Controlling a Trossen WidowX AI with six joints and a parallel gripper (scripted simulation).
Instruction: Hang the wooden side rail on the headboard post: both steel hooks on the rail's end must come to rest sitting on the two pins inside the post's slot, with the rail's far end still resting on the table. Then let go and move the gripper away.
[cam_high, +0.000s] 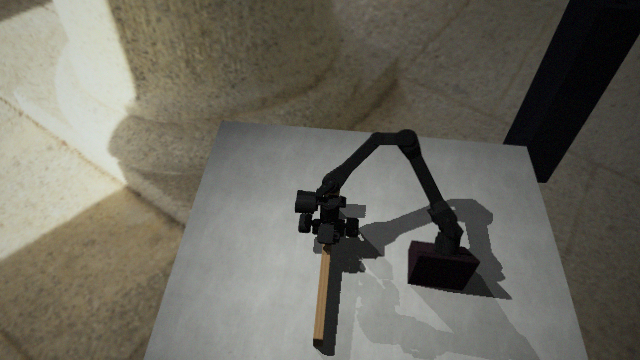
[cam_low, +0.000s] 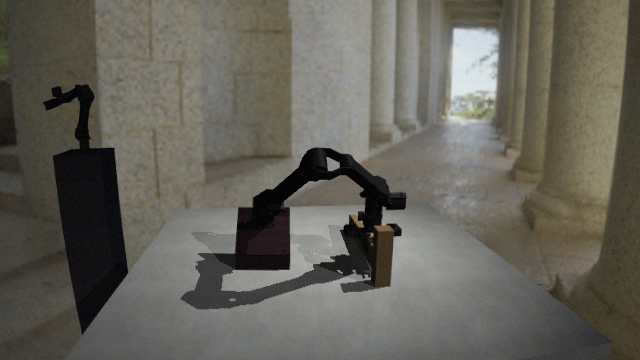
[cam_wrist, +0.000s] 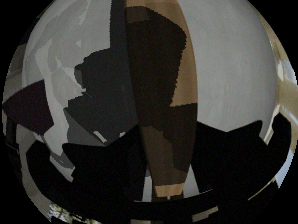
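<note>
Right now my gripper tip is 140 mm to the left of the wooden headboard post, 40 mm below it and 10 mm past it.
</note>
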